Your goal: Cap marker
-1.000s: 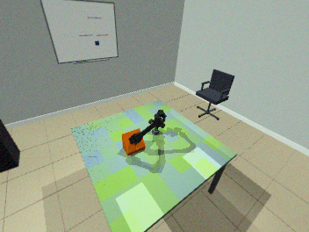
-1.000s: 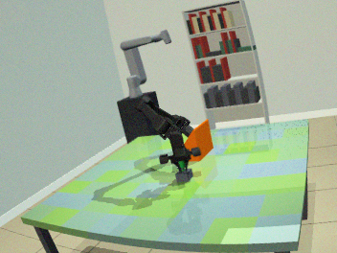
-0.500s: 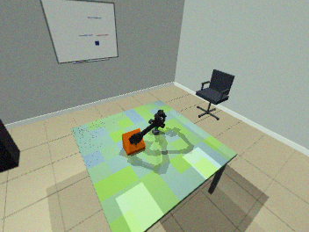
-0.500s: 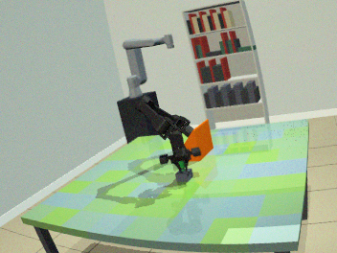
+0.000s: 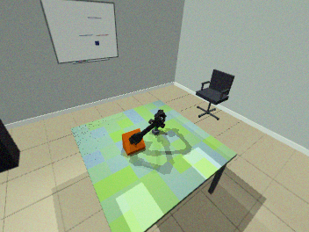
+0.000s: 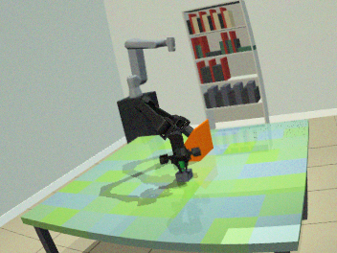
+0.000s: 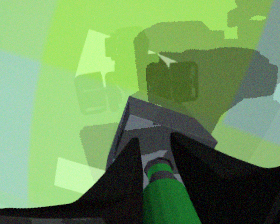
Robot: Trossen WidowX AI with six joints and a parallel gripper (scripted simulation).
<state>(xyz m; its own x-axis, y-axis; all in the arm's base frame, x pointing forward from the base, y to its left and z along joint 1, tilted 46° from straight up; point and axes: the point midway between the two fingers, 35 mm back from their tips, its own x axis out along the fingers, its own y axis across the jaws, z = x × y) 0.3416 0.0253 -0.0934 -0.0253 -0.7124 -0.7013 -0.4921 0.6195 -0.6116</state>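
Now: gripper tip 50 mm below the green marker cap, 20 mm past it and 10 mm to the left of it. Also, from my gripper tip: holder block (20 mm below, 20 mm behind, 10 mm to the right).
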